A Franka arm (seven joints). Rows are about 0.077 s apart.
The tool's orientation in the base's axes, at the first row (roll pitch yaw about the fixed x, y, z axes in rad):
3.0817, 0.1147, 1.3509
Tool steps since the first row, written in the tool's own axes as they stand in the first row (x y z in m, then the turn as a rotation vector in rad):
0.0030, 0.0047, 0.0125, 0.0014, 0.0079, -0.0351
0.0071, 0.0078, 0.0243, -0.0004, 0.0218, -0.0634
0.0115, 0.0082, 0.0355, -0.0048, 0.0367, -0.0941
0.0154, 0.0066, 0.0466, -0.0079, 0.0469, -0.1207
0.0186, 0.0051, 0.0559, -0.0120, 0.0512, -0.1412
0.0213, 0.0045, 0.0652, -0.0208, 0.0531, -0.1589
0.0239, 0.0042, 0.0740, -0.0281, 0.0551, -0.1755
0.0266, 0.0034, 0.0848, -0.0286, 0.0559, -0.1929
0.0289, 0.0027, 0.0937, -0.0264, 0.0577, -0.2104
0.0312, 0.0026, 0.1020, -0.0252, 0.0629, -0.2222
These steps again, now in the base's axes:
0.0057, 0.0004, -0.0125, 0.0068, 0.0041, 0.0351
0.0100, 0.0022, -0.0244, 0.0191, 0.0029, 0.0642
0.0117, 0.0050, -0.0360, 0.0316, -0.0007, 0.0960
0.0113, 0.0077, -0.0476, 0.0400, -0.0025, 0.1234
0.0109, 0.0100, -0.0573, 0.0426, -0.0049, 0.1444
0.0112, 0.0116, -0.0668, 0.0420, -0.0116, 0.1631
0.0118, 0.0131, -0.0759, 0.0418, -0.0170, 0.1805
0.0119, 0.0145, -0.0869, 0.0419, -0.0155, 0.1979
0.0120, 0.0158, -0.0961, 0.0435, -0.0116, 0.2151
0.0127, 0.0170, -0.1046, 0.0485, -0.0100, 0.2270

